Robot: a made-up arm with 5 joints.
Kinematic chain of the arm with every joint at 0, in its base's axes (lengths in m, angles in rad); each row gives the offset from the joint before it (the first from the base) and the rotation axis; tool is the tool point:
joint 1: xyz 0 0 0.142 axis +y
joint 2: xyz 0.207 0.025 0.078 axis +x
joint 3: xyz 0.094 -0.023 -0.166 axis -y
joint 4: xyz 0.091 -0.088 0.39 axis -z
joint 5: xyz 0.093 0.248 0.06 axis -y
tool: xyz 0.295 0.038 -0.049
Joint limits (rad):
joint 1: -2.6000..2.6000
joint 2: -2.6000..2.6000
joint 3: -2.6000..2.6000
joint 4: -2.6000..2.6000
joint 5: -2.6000..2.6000
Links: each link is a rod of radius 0.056 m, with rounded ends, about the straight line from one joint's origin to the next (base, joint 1, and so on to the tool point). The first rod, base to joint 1, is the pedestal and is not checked.
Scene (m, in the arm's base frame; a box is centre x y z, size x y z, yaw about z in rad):
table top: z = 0
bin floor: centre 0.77 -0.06 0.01 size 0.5 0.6 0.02 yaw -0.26
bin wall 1: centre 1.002 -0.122 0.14 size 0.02 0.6 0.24 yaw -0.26
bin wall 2: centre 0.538 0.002 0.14 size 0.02 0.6 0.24 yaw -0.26
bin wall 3: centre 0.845 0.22 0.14 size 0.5 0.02 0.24 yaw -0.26
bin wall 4: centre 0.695 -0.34 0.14 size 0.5 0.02 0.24 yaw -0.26
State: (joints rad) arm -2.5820 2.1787 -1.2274 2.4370 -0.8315
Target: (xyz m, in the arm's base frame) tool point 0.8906 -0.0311 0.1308
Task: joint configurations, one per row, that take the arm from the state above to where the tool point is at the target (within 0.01 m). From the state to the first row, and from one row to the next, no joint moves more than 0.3 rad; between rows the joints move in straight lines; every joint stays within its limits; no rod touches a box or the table.
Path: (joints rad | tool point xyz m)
1: -2.3001 2.0625 -1.2164 2.4061 -0.7003 | -0.1294 0.4047 0.7424
2: -2.0183 1.9463 -1.2054 2.3751 -0.5691 | 0.0934 0.3470 0.8042
3: -1.7364 1.8301 -1.1944 2.3442 -0.4379 | 0.3250 0.2804 0.7878
4: -1.4545 1.7139 -1.1834 2.3132 -0.3067 | 0.5390 0.2068 0.6973
5: -1.1726 1.5977 -1.1724 2.2823 -0.1755 | 0.7133 0.1286 0.5452
6: -0.8908 1.4815 -1.1614 2.2514 -0.0443 | 0.8328 0.0484 0.3496
7: -0.6089 1.3653 -1.1504 2.2204 0.0869 | 0.8906 -0.0311 0.1308

